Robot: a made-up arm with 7 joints. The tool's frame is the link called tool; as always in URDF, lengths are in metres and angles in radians. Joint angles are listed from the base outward.
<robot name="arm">
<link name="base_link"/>
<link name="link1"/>
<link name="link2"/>
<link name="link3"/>
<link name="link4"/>
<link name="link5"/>
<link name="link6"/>
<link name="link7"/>
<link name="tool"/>
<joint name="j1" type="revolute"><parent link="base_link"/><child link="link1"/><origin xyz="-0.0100 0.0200 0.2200"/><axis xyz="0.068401 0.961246 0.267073"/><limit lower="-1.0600" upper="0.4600"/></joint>
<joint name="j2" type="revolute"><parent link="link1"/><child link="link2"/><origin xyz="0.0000 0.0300 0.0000"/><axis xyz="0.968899 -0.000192 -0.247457"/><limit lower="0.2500" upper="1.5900"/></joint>
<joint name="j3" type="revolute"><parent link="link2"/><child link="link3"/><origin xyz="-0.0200 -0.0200 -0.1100"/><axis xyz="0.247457 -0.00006 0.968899"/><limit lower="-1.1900" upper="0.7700"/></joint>
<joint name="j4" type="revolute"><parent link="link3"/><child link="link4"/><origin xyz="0.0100 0.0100 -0.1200"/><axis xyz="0.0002 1 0.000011"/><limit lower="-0.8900" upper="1.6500"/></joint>
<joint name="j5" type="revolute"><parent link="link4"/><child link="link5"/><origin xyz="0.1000 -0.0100 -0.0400"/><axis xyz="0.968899 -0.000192 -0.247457"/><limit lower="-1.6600" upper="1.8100"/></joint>
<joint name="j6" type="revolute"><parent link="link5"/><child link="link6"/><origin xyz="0.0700 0.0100 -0.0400"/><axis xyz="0.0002 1 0.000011"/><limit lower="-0.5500" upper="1.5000"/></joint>
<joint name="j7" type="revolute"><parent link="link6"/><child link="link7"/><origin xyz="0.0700 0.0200 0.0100"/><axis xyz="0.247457 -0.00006 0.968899"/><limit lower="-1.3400" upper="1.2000"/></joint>
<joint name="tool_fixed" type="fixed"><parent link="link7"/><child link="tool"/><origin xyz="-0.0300 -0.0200 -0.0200" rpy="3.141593 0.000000 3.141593"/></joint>
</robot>
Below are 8 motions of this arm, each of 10 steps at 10 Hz.
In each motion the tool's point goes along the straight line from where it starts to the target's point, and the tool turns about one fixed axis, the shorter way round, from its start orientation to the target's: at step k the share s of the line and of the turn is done. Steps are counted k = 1, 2, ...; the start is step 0. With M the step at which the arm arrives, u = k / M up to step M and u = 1 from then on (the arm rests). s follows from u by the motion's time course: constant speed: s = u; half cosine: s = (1 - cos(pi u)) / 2; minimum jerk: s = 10 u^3 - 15 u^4 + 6 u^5.
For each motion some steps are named. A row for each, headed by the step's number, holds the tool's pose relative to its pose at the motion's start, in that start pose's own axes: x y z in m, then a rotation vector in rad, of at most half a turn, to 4 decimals.
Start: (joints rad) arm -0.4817 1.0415 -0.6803 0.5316 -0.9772 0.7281 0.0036
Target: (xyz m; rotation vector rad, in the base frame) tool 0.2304 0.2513 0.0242 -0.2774 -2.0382 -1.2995
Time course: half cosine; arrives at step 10
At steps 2, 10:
2: 0.0091 0.0019 -0.0043 -0.0756 -0.0262 -0.0206
10: 0.0949 0.0196 -0.0455 -0.7918 -0.2741 -0.2155

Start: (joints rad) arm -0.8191 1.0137 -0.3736 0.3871 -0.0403 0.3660 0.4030
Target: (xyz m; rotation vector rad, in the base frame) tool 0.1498 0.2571 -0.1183 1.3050 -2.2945 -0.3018
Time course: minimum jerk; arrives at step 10
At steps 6, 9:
6: 0.1898 -0.0638 0.0912 0.4049 0.7255 -0.1675
9: 0.2757 -0.0927 0.1325 0.5882 1.0539 -0.2433

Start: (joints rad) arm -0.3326 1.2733 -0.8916 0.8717 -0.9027 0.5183 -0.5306
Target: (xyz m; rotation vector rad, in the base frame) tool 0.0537 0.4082 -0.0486 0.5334 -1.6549 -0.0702
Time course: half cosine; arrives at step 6
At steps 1, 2, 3, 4, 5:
1: -0.0004 -0.0007 0.0048 0.0264 0.0080 -0.0146
2: -0.0013 -0.0025 0.0179 0.0986 0.0297 -0.0545
3: -0.0027 -0.0050 0.0358 0.1971 0.0594 -0.1090
4: -0.0040 -0.0074 0.0537 0.2957 0.0892 -0.1635
5: -0.0050 -0.0092 0.0669 0.3679 0.1109 -0.2034

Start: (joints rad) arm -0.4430 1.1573 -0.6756 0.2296 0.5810 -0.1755 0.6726
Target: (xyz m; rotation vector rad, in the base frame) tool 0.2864 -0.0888 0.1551 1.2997 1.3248 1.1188
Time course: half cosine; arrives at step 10
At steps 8, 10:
8: -0.1910 0.1790 -0.1902 0.2752 -0.7910 0.0503
10: -0.2112 0.1979 -0.2103 0.3042 -0.8746 0.0557

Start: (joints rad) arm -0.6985 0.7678 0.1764 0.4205 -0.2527 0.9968 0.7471
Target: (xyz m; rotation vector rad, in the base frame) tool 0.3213 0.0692 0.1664 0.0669 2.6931 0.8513
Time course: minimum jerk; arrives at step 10
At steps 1, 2, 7, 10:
1: 0.0016 0.0003 -0.0009 0.0022 -0.0091 0.0066
2: 0.0111 0.0018 -0.0064 0.0150 -0.0614 0.0444
7: 0.1603 0.0255 -0.0921 0.2166 -0.8865 0.6422
10: 0.1915 0.0305 -0.1100 0.2588 -1.0592 0.7673

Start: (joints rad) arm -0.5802 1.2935 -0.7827 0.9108 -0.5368 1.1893 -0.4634
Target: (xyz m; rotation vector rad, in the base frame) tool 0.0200 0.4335 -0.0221 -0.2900 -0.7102 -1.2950
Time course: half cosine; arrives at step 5
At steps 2, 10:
2: -0.0341 -0.0027 0.0536 -0.4247 0.0412 -0.1092
10: -0.0987 -0.0078 0.1552 -1.2291 0.1192 -0.3160

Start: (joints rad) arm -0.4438 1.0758 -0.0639 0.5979 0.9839 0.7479 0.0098
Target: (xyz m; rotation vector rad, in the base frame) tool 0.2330 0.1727 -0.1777 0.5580 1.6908 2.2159
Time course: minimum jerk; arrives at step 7
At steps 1, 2, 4, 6, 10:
1: 0.0041 -0.0040 -0.0050 0.0052 -0.0294 -0.0071
2: 0.0257 -0.0247 -0.0311 0.0322 -0.1830 -0.0444
4: 0.1123 -0.1079 -0.1360 0.1405 -0.7994 -0.1939
6: 0.1735 -0.1667 -0.2101 0.2172 -1.2353 -0.2997
10: 0.1776 -0.1706 -0.2151 0.2223 -1.2647 -0.3068

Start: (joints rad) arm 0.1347 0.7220 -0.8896 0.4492 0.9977 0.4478 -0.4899
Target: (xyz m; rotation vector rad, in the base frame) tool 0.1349 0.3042 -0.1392 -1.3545 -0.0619 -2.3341
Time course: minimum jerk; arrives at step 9
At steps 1, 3, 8, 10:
1: 0.0004 0.0006 0.0022 -0.0095 0.0065 -0.0028
3: 0.0069 0.0111 0.0392 -0.1735 0.1188 -0.0503
8: 0.0326 0.0524 0.1845 -0.8173 0.5596 -0.2370
10: 0.0330 0.0530 0.1867 -0.8268 0.5661 -0.2397

